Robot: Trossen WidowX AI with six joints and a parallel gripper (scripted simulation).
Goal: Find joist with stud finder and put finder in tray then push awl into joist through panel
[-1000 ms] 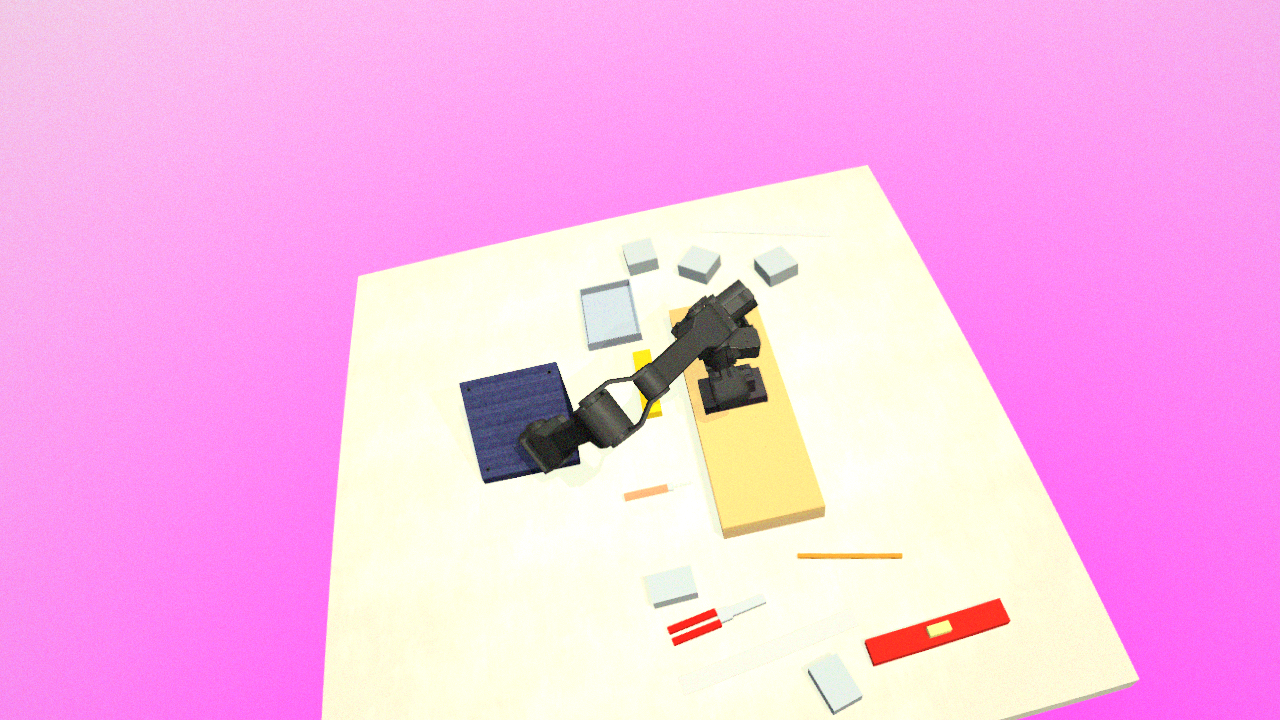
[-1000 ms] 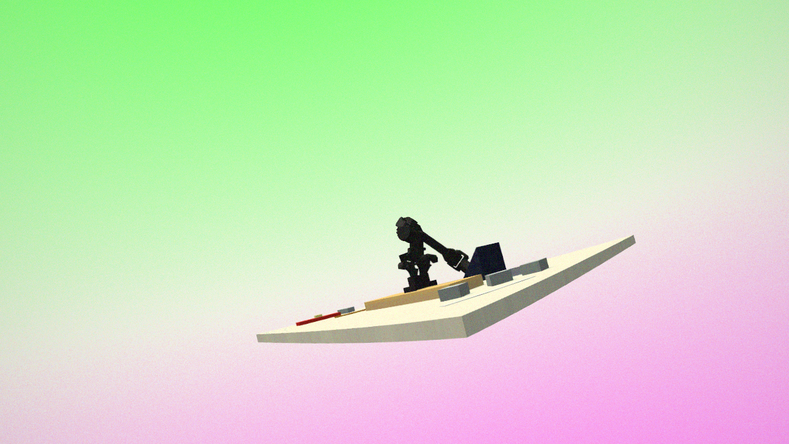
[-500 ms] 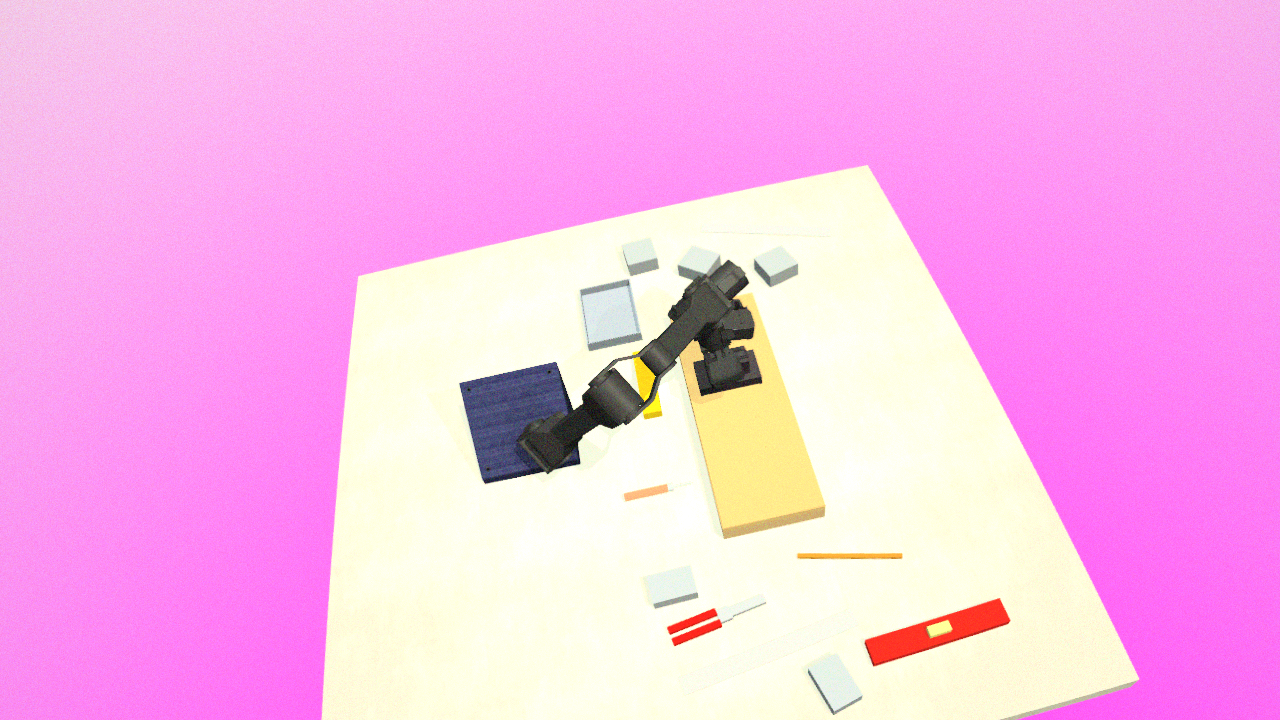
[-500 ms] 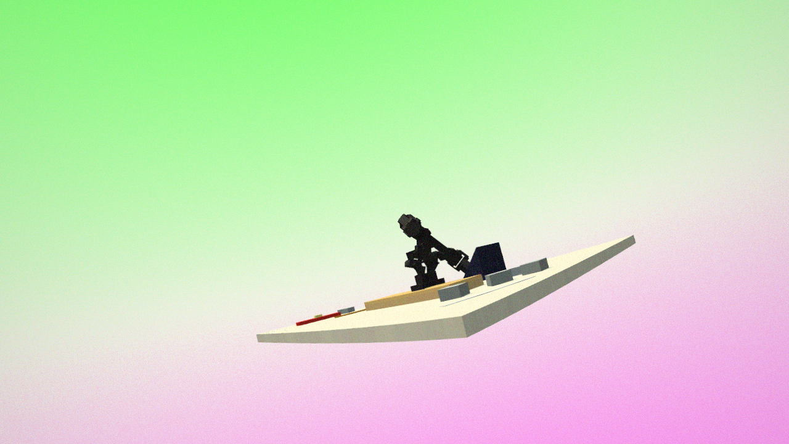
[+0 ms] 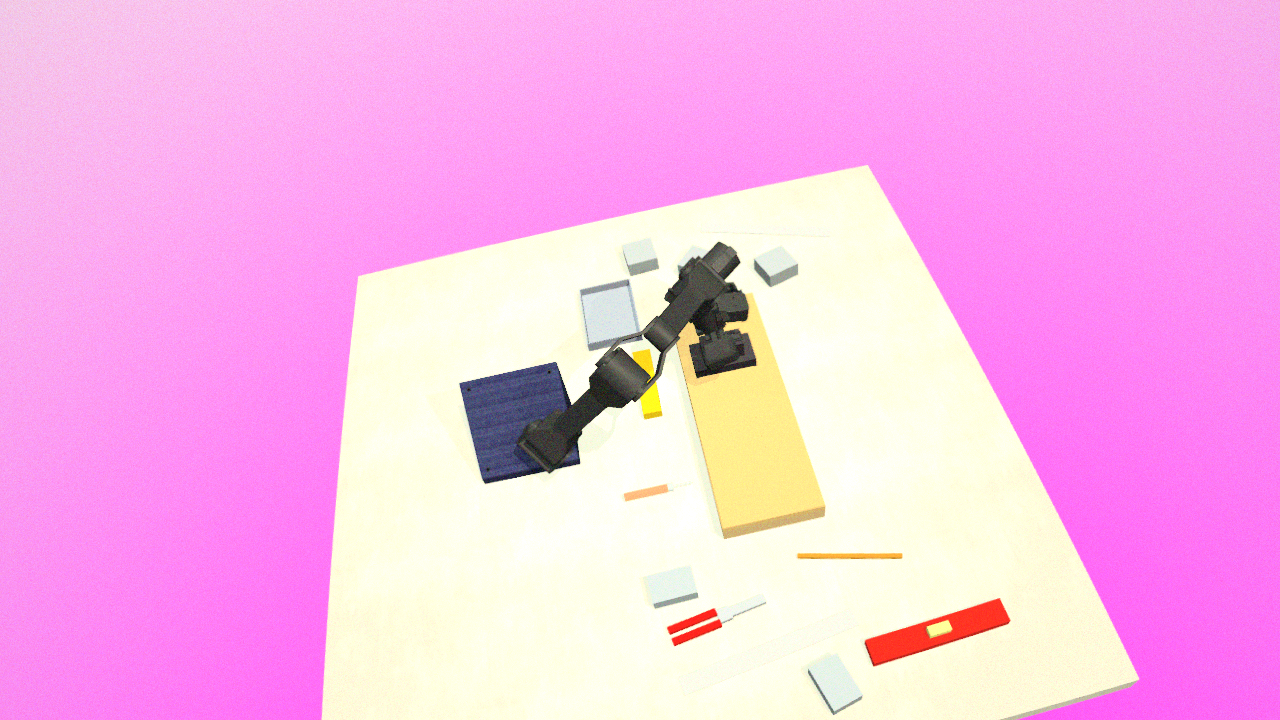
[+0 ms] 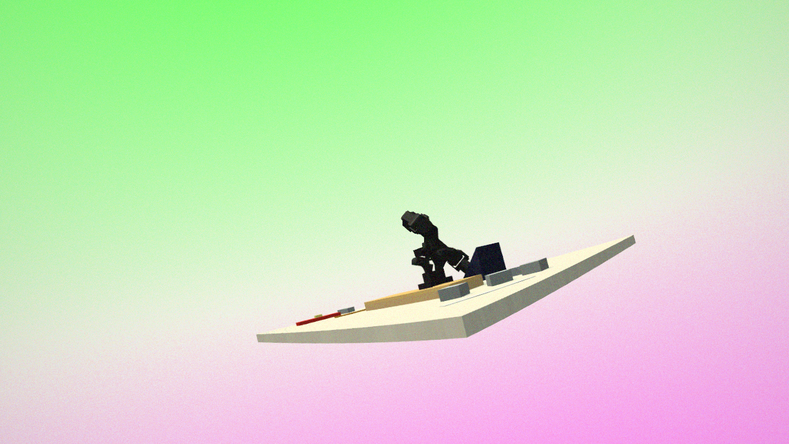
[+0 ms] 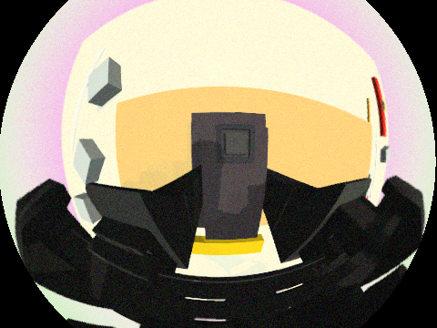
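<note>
Right now my gripper tip is 22 cm to the right of the grey tray, 20 cm past it and 5 cm above it. Round my gripper tip: awl: 23 cm to the right, 19 cm behind, 6 cm below; stud finder: 2 cm above, 1 cm ahead; yellow block: 16 cm behind, 6 cm below, 1 cm to the left.
</note>
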